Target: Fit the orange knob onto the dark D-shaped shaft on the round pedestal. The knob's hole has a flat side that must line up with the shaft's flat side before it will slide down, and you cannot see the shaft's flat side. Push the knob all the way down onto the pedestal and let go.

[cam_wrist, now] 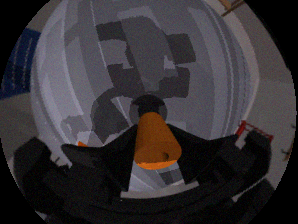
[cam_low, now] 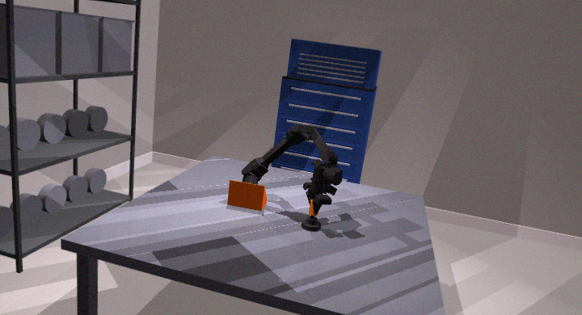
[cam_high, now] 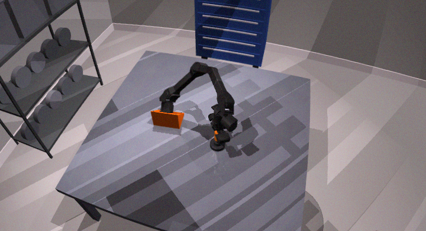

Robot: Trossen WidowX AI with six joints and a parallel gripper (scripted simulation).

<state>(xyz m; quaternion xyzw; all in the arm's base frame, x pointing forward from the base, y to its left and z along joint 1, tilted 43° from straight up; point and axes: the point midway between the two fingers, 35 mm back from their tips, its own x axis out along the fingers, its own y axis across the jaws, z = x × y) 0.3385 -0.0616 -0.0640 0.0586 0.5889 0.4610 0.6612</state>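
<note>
My gripper tip is 20 mm below the orange knob. The rest, counted from my gripper tip: dark round pedestal 40 mm below.
</note>
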